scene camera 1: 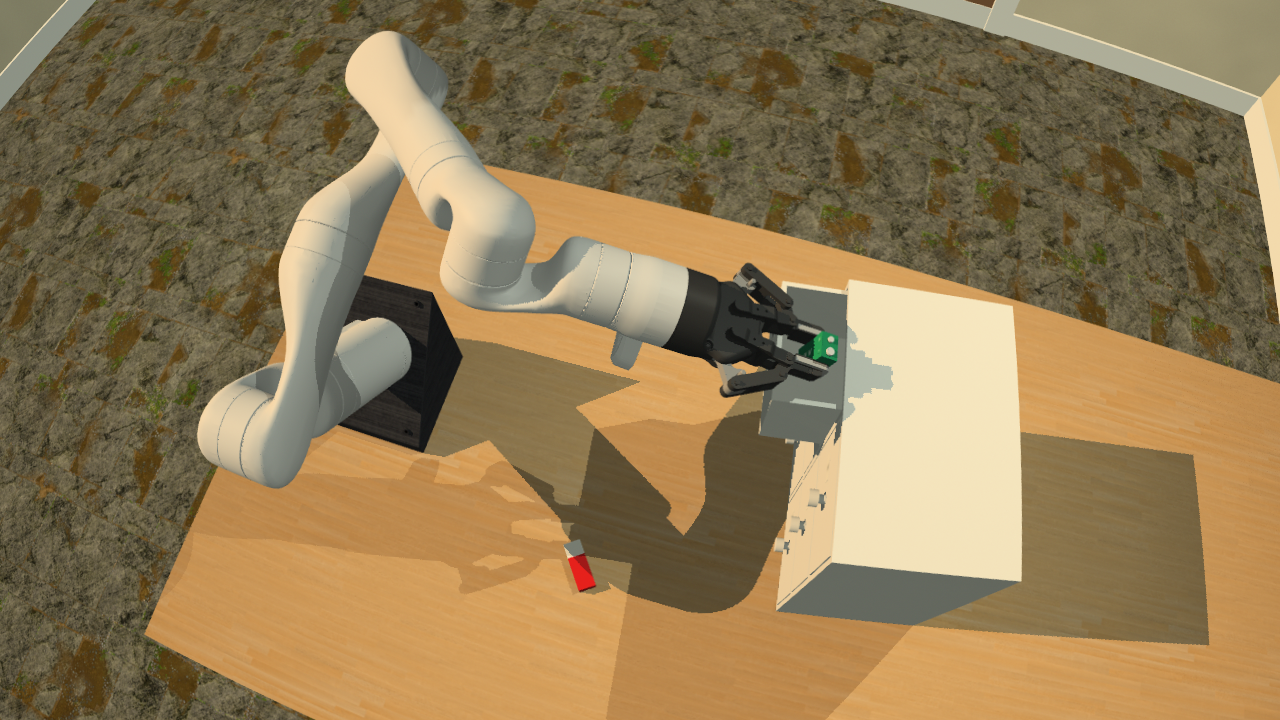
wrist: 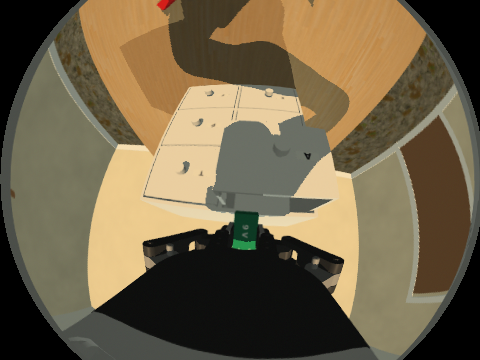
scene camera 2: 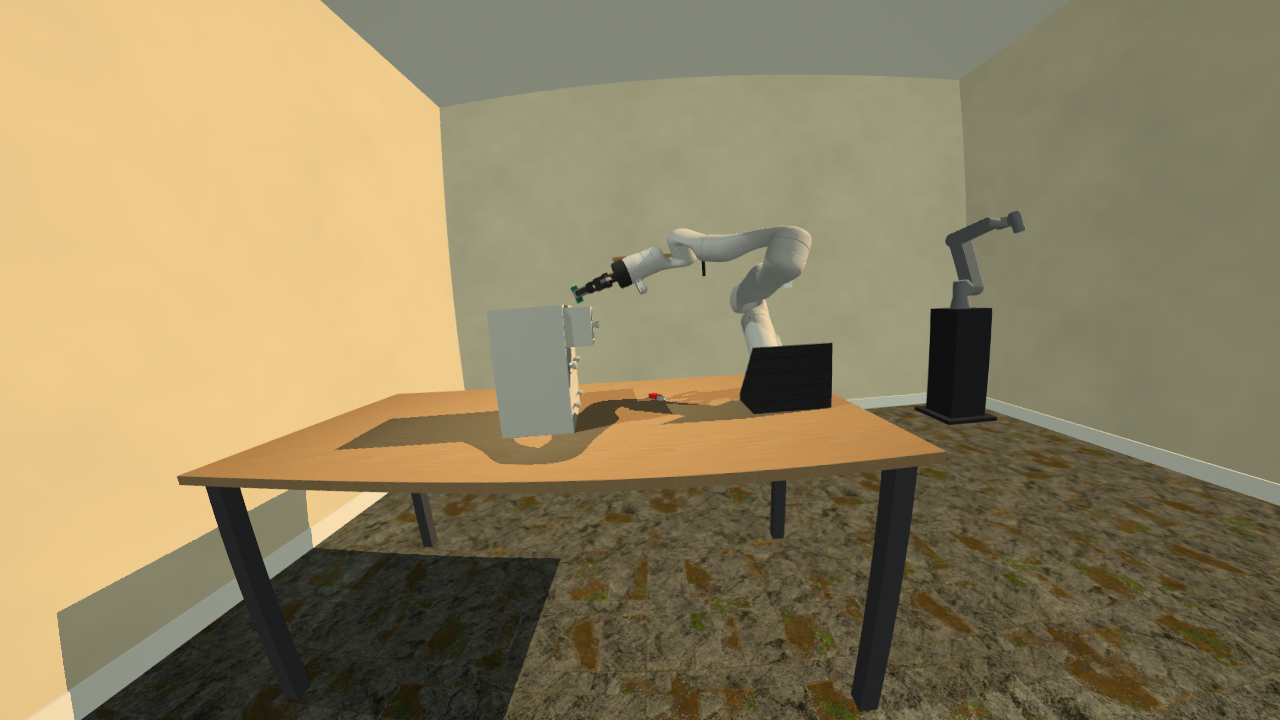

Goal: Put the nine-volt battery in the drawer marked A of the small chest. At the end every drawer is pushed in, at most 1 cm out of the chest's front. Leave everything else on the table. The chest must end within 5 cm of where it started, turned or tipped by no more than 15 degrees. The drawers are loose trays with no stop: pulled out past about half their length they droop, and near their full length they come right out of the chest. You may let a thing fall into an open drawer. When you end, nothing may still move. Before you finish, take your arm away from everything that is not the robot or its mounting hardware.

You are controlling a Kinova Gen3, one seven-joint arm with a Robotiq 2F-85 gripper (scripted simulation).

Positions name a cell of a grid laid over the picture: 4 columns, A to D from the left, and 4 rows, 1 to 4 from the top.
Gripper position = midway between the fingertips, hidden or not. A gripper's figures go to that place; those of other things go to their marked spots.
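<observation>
The gripper (scene camera 1: C2) is 0.76 m from the lens. A green nine-volt battery (scene camera 1: C2) sits 0.73 m from the lens, a cream chest (scene camera 1: C3) stands 0.75 m from the lens, and for a grey drawer (scene camera 1: C3) it is 0.80 m from the lens.
</observation>
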